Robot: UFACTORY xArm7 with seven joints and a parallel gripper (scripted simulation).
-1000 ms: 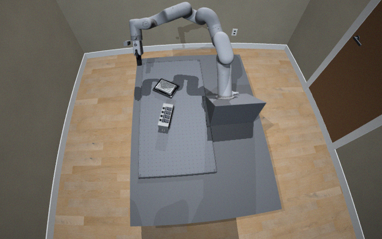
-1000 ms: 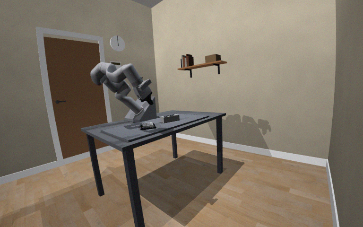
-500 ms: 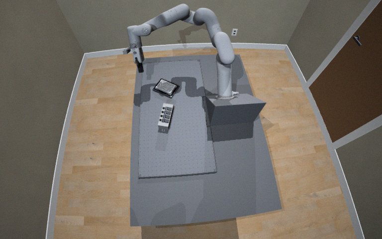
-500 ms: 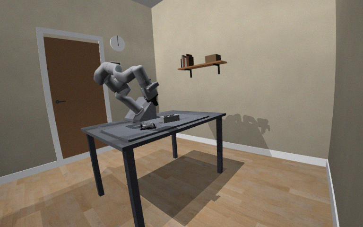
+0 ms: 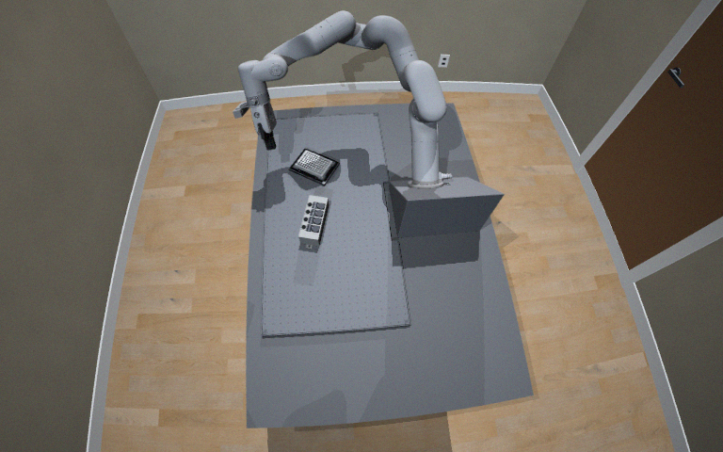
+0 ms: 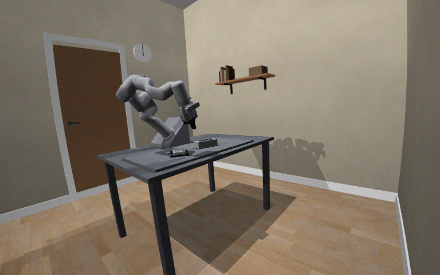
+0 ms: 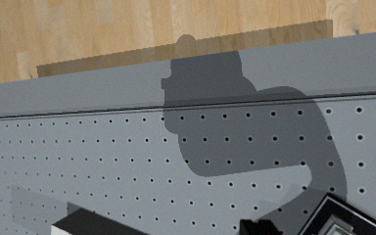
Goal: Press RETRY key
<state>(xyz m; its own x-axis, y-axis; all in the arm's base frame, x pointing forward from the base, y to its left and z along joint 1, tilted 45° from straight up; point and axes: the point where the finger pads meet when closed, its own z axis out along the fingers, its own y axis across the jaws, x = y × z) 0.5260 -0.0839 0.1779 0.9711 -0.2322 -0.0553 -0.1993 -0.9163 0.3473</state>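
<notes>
My hand is 13 cm past the operator panel, 24 cm to the right of it and 15 cm above it.
</notes>
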